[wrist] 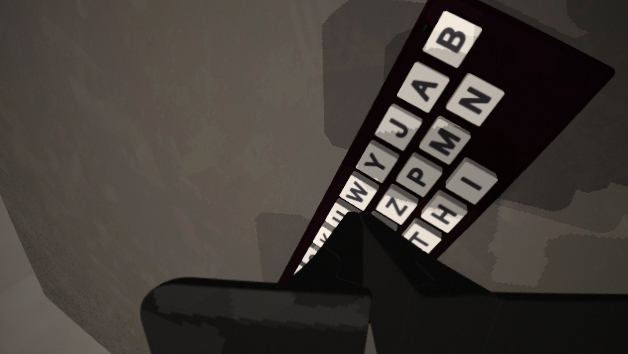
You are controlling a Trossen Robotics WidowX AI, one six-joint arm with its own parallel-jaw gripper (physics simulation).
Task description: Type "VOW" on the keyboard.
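Places are measured from the arm's base along level axes (x ahead, y left, z up), in metres.
Where they show: gripper, fingertip midpoint: [356,223].
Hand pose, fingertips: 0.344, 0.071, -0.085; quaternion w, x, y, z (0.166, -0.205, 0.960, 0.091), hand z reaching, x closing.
Note:
After its pixels a point has its place, as x, y, z.
The dark keyboard [555,65] {0.319, -0.003, -0.114} with white letter keys slants across the wrist view from upper right to lower middle. The W key [358,191] {0.350, 0.074, -0.109} shows in the left row, between the Y key [377,161] {0.350, 0.056, -0.109} and the U key [338,215] {0.352, 0.092, -0.109}. My gripper [356,223] {0.344, 0.071, -0.085} is shut and empty. Its dark tips appear just below the W key and the Z key [397,204] {0.333, 0.069, -0.109} in the view; whether they touch a key I cannot tell. The fingers hide the lower part of the keyboard. Keys marked V and O cannot be made out; a key beyond K is partly hidden and unreadable.
Other keys nearby are B [452,39] {0.351, 0.004, -0.109}, A [423,87] {0.351, 0.022, -0.109}, J [399,127] {0.350, 0.039, -0.109}, N [475,99] {0.333, 0.017, -0.109}, M [445,140] {0.333, 0.034, -0.109}, P [419,174] {0.333, 0.051, -0.109}, I [471,181] {0.316, 0.042, -0.109}, H [444,212] {0.315, 0.060, -0.109} and T [422,236] {0.315, 0.076, -0.109}. The brownish table top [175,150] {0.470, 0.135, -0.125} lies around the keyboard, with dark shadows; its edge is at lower left.

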